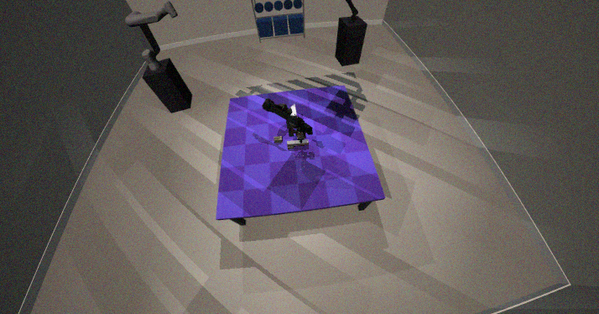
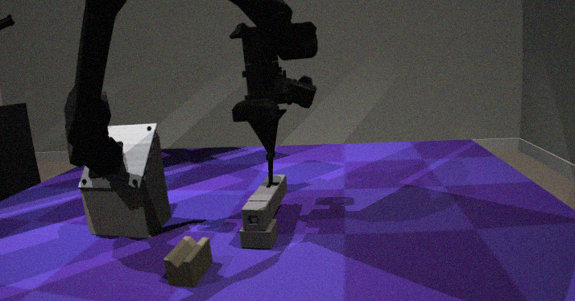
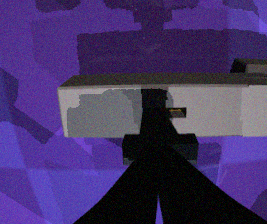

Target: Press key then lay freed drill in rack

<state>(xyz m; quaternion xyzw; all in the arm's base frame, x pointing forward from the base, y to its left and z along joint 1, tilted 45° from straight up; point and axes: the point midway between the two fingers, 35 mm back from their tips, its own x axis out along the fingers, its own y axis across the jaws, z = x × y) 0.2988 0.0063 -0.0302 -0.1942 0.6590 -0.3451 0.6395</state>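
Now: the black key 3 cm below my gripper tip. The rest, counted from my gripper tip: rack: 19 cm to the right, 12 cm behind, 10 cm below.
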